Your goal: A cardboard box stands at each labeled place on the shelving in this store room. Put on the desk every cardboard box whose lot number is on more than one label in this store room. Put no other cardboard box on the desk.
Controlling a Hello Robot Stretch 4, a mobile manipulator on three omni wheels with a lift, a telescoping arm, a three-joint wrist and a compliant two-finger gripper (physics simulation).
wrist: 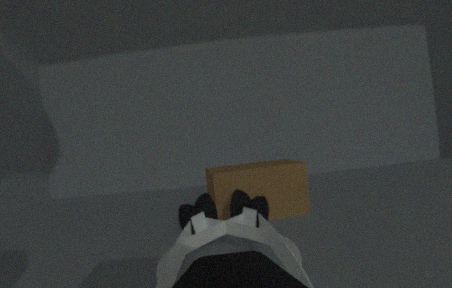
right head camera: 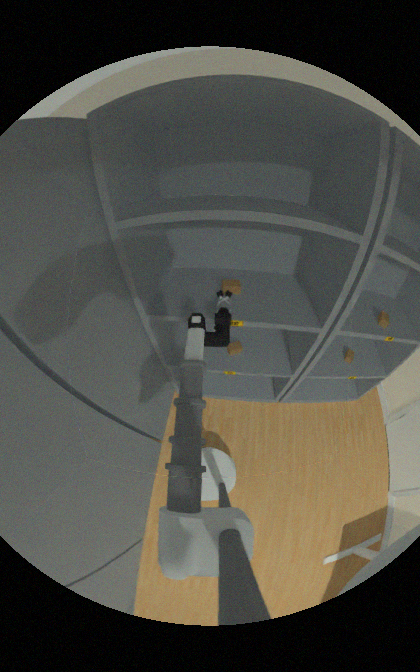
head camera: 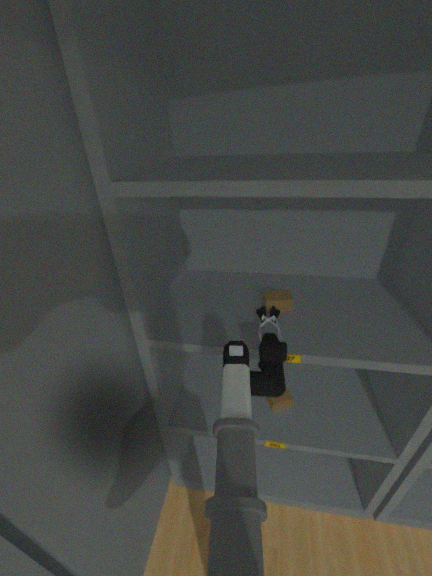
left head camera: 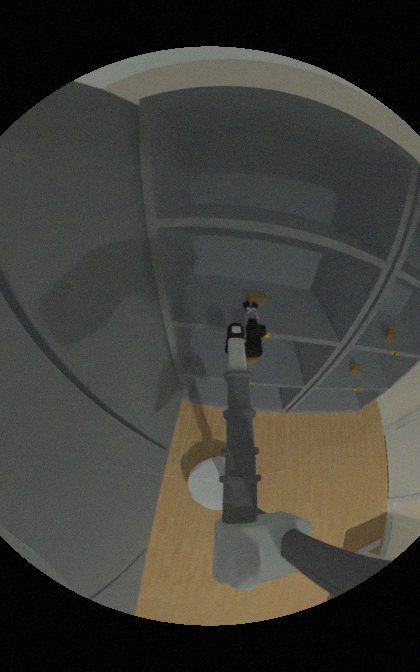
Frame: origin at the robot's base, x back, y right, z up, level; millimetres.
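Seen in the pictures: gripper, fingertip midpoint: (wrist: 223, 207) (head camera: 267, 308).
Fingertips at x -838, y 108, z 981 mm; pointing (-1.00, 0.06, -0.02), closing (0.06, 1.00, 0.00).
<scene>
Pixels of each thing's top centre, then the offset from my fingertips to it.
- brown cardboard box, middle of its top: (wrist: 251, 165) (head camera: 278, 295) dx -30, dy +35, dz +32 mm
- second box, middle of its top: (head camera: 280, 395) dx +23, dy +75, dz -425 mm
A brown cardboard box (head camera: 281, 300) (left head camera: 257, 298) (right head camera: 232, 286) (wrist: 280, 190) stands on the shelf board level with my gripper. My gripper (head camera: 268, 312) (left head camera: 250, 304) (right head camera: 224, 293) (wrist: 223, 207) is shut to a narrow gap, its fingertips in front of the box's left end. The right fingertip overlaps the box's front face; no part of the box is seen gripped. Whether they touch is unclear. A second box (head camera: 281, 401) (right head camera: 234, 348) is on the shelf below, partly hidden by the wrist. Yellow labels (head camera: 293, 358) (head camera: 275, 444) are on the shelf edges, not legible. The desk does not show.
Two more boxes (right head camera: 383, 319) (right head camera: 348, 355) stand in the bay to the right, above yellow labels (right head camera: 389, 339) (right head camera: 352, 377). A thick shelf edge (head camera: 270, 189) runs above my gripper. A grey upright (head camera: 120, 260) stands at left. Wooden floor (left head camera: 320, 460) lies below.
</scene>
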